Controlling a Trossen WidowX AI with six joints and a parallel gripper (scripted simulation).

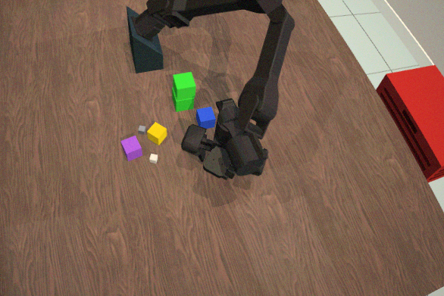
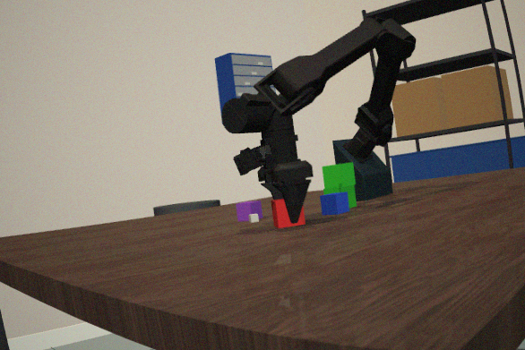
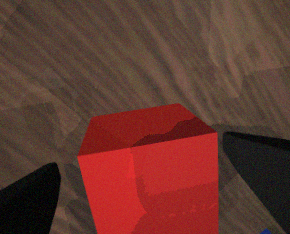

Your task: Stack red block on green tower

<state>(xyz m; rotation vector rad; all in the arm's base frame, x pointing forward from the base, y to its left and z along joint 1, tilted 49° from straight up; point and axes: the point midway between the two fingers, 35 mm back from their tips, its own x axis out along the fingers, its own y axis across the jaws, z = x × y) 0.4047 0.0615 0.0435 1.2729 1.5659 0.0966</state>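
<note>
The blue block is 13 cm behind my gripper tip, 1 cm to the left of it and 1 cm above it. Round my gripper tip: white block: 14 cm to the right, 7 cm behind; then red block: 2 cm above; then yellow block: 13 cm behind, 12 cm to the right, 1 cm above.
</note>
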